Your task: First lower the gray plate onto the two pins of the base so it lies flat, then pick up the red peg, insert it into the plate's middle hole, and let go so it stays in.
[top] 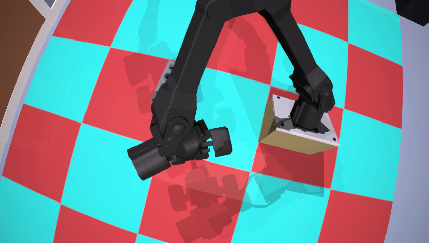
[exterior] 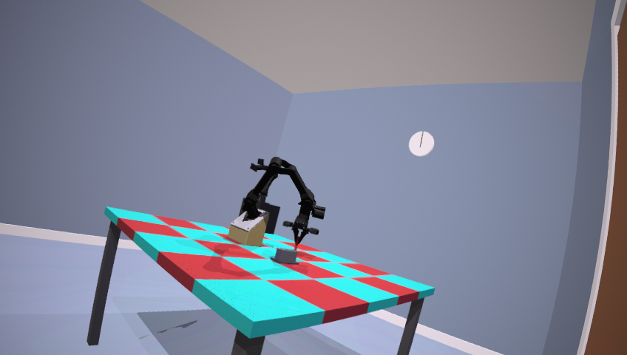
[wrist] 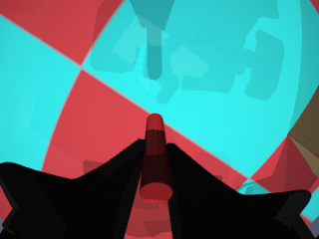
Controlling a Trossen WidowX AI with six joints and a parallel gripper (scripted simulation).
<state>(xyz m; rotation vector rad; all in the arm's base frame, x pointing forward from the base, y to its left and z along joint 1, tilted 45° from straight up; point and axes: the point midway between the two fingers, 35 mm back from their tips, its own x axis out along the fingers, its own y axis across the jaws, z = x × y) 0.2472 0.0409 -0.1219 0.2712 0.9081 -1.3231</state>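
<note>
Right now the gray plate is 100 mm ahead of my gripper tip, 180 mm to the right of it and 30 mm below it. Round my gripper tip: dark base 100 mm ahead, 180 mm to the right, 60 mm below; red peg right at my gripper tip.
</note>
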